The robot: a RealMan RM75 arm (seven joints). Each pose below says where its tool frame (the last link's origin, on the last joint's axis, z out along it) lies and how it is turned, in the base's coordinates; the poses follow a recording.
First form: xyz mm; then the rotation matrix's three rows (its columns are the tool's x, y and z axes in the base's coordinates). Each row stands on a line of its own.
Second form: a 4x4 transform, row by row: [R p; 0 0 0 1], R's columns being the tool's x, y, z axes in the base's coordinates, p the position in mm. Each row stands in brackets. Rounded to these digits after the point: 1 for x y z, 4 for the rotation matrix.
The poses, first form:
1:
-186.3, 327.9, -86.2
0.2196, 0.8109, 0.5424
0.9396, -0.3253, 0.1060
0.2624, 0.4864, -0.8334
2:
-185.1, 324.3, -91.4
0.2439, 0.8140, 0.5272
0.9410, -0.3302, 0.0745
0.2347, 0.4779, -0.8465
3:
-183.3, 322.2, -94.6
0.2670, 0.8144, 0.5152
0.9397, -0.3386, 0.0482
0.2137, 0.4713, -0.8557
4:
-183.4, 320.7, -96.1
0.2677, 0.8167, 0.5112
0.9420, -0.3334, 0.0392
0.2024, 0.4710, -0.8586
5:
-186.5, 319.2, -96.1
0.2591, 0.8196, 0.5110
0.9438, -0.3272, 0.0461
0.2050, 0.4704, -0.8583
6:
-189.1, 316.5, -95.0
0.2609, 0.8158, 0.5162
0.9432, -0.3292, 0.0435
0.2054, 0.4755, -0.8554
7:
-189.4, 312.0, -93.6
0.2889, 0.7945, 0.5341
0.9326, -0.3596, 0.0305
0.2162, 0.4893, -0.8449
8:
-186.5, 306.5, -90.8
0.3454, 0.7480, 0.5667
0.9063, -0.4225, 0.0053
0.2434, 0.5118, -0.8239
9:
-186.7, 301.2, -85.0
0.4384, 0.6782, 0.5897
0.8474, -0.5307, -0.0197
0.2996, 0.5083, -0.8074
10:
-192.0, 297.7, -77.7
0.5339, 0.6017, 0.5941
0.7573, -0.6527, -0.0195
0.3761, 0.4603, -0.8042
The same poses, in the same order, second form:
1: [[0.2196, 0.8109, 0.5424, -186.3], [0.9396, -0.3253, 0.1060, 327.9], [0.2624, 0.4864, -0.8334, -86.2], [0, 0, 0, 1]]
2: [[0.2439, 0.8140, 0.5272, -185.1], [0.9410, -0.3302, 0.0745, 324.3], [0.2347, 0.4779, -0.8465, -91.4], [0, 0, 0, 1]]
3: [[0.2670, 0.8144, 0.5152, -183.3], [0.9397, -0.3386, 0.0482, 322.2], [0.2137, 0.4713, -0.8557, -94.6], [0, 0, 0, 1]]
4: [[0.2677, 0.8167, 0.5112, -183.4], [0.9420, -0.3334, 0.0392, 320.7], [0.2024, 0.4710, -0.8586, -96.1], [0, 0, 0, 1]]
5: [[0.2591, 0.8196, 0.5110, -186.5], [0.9438, -0.3272, 0.0461, 319.2], [0.2050, 0.4704, -0.8583, -96.1], [0, 0, 0, 1]]
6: [[0.2609, 0.8158, 0.5162, -189.1], [0.9432, -0.3292, 0.0435, 316.5], [0.2054, 0.4755, -0.8554, -95.0], [0, 0, 0, 1]]
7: [[0.2889, 0.7945, 0.5341, -189.4], [0.9326, -0.3596, 0.0305, 312.0], [0.2162, 0.4893, -0.8449, -93.6], [0, 0, 0, 1]]
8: [[0.3454, 0.7480, 0.5667, -186.5], [0.9063, -0.4225, 0.0053, 306.5], [0.2434, 0.5118, -0.8239, -90.8], [0, 0, 0, 1]]
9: [[0.4384, 0.6782, 0.5897, -186.7], [0.8474, -0.5307, -0.0197, 301.2], [0.2996, 0.5083, -0.8074, -85.0], [0, 0, 0, 1]]
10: [[0.5339, 0.6017, 0.5941, -192.0], [0.7573, -0.6527, -0.0195, 297.7], [0.3761, 0.4603, -0.8042, -77.7], [0, 0, 0, 1]]
